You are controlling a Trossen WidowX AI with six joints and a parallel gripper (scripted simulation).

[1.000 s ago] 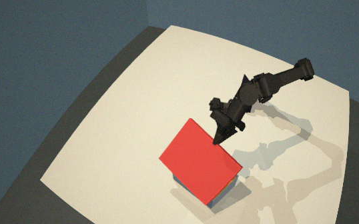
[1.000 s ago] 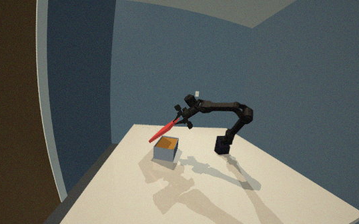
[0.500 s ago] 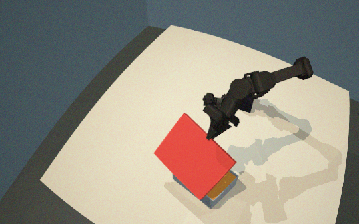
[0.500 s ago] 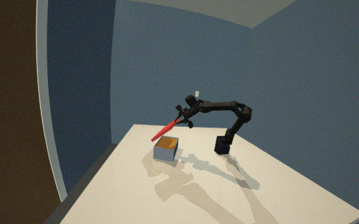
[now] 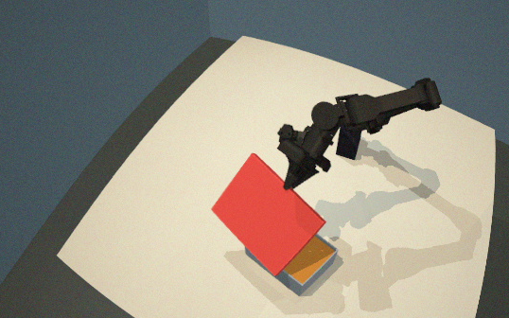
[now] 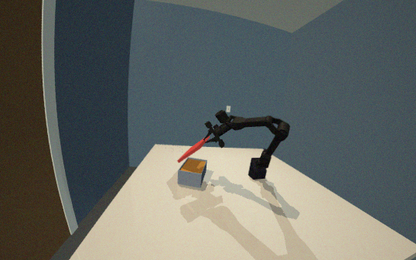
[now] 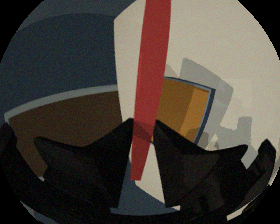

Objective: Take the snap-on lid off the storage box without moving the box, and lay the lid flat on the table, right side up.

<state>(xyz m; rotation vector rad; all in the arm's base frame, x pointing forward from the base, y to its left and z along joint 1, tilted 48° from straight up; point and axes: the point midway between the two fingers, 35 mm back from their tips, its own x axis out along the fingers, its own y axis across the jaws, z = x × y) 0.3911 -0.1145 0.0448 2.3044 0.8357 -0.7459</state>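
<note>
Now: the red lid 6 cm ahead of my gripper tip, 5 cm below it and 3 cm to the right of it. Round my gripper tip: storage box: 19 cm below, 6 cm ahead, 5 cm to the left.
</note>
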